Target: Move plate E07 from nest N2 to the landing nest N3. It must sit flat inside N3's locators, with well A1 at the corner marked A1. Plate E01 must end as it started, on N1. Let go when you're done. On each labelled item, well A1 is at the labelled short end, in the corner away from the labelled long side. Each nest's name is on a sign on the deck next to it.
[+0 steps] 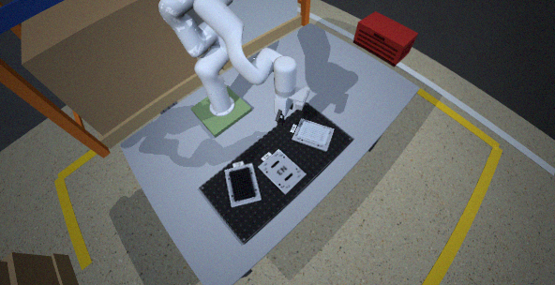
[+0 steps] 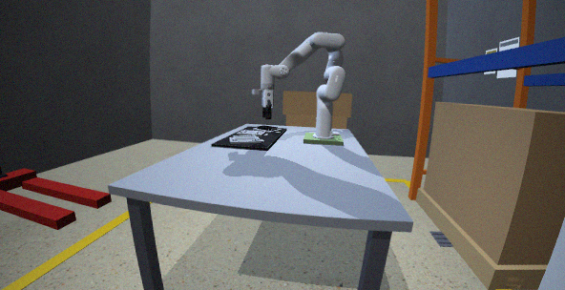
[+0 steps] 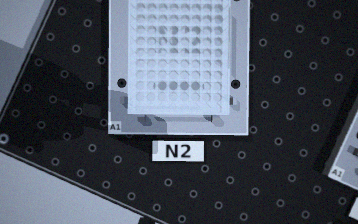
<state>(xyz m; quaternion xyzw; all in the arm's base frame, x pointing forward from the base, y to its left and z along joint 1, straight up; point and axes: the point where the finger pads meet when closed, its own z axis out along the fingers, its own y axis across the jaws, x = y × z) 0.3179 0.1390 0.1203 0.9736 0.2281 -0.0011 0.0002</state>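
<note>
Right now the white well plate is 100 mm ahead of my hand, 80 mm to the left of it and 110 mm below it. The rest, counted from my hand: nest N2 (100 mm ahead, 80 mm to the left, 130 mm below); black well plate (80 mm ahead, 300 mm to the right, 110 mm below); nest N3 (140 mm ahead, 140 mm to the right, 130 mm below).
</note>
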